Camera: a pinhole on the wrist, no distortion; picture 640 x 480 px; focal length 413.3 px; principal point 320.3 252.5 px. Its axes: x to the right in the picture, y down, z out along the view. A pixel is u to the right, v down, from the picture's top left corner.
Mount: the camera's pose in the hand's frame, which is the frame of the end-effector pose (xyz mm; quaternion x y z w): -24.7 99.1 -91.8 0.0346 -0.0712 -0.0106 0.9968
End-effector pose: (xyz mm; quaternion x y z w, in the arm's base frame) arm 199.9 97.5 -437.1 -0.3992 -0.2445 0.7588 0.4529
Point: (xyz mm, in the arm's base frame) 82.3 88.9 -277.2
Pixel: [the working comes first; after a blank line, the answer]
In the camera's frame: 31.1 -134.5 287.7

365.0 59.3
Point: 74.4 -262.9 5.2
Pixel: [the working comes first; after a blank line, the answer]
In the camera's frame: -356.7 -166.8 516.1

34.6 118.9
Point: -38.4 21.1 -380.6
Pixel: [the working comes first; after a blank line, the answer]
In the camera's frame: 45.2 35.3 316.5

379.3 298.6
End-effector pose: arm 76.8 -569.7 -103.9 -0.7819 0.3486 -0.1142 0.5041
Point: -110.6 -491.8 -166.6
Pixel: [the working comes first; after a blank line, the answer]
In the camera's frame: -140.9 19.4 96.6

outside the picture
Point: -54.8 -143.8 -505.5
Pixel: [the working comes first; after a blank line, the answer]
In the camera's frame: -213.4 231.0 531.4

154.3 432.1
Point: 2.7 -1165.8 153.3
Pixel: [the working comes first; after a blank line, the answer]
In the camera's frame: 250.9 -171.1 -519.6

behind the camera
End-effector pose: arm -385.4 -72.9 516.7 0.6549 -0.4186 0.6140 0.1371
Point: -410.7 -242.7 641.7
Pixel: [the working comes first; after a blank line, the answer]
In the camera's frame: 228.6 -3.8 135.8

outside the picture
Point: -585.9 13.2 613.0
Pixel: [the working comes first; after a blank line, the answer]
In the camera's frame: 83.6 -47.4 -136.4

behind the camera
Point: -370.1 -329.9 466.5
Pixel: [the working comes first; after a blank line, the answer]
In the camera's frame: 113.3 85.5 272.5

492.1 382.3
